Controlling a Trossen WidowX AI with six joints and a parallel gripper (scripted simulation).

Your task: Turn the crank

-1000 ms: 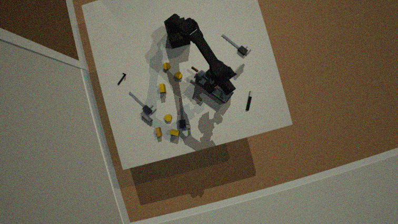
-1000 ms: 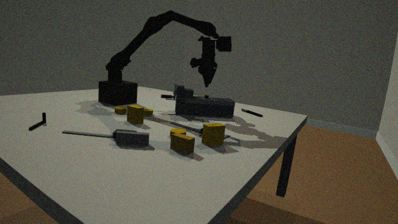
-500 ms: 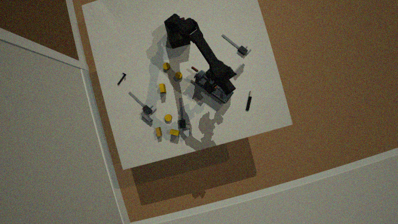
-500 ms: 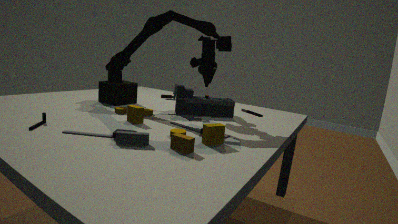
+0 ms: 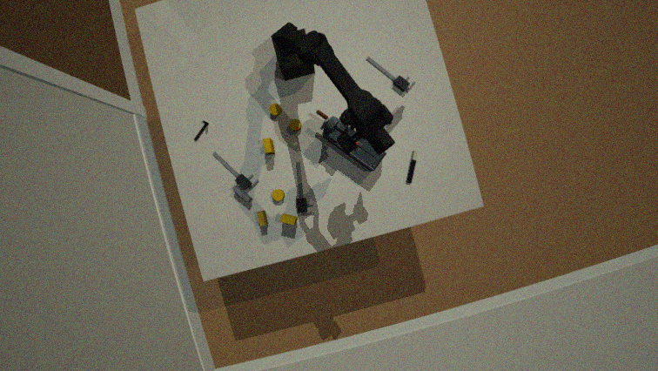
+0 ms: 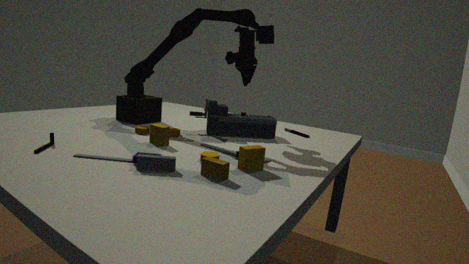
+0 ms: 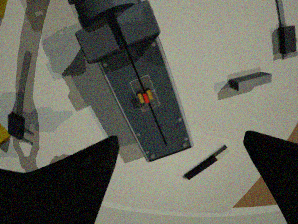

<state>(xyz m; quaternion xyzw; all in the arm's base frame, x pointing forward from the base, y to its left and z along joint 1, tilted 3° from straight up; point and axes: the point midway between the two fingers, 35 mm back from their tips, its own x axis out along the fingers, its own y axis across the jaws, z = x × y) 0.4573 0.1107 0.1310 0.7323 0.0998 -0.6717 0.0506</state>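
The brown crank handle is 16 cm behind my gripper tip, 13 cm below it and 10 cm to the right of it. From my gripper tip the other things lie so: slide (11 cm below, 2 cm to the right, 1 cm ahead); then black l-shaped key (59 cm to the right, 35 cm behind, 18 cm below); then black bar (19 cm below, 18 cm to the left, 18 cm ahead).
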